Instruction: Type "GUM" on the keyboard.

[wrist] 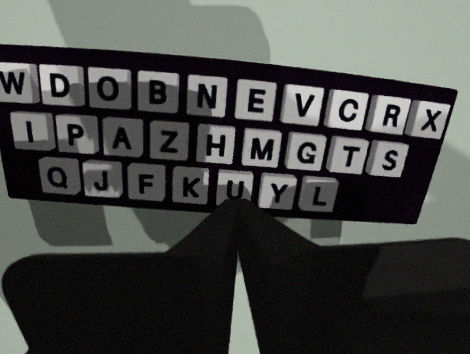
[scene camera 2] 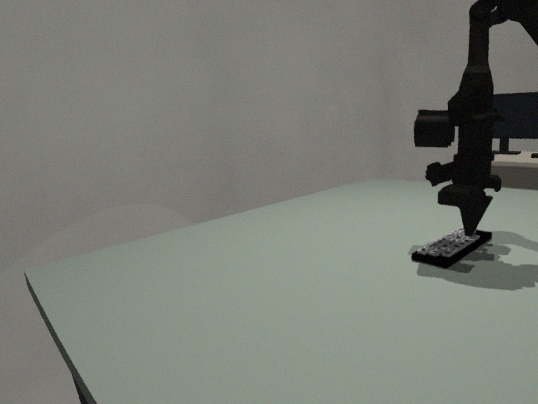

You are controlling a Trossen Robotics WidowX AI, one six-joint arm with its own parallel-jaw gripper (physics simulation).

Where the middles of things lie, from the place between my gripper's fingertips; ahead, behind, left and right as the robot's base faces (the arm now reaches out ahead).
Right now the black keyboard (scene camera 2: 446,251) is 2 cm below my hand and 2 cm ahead of it.
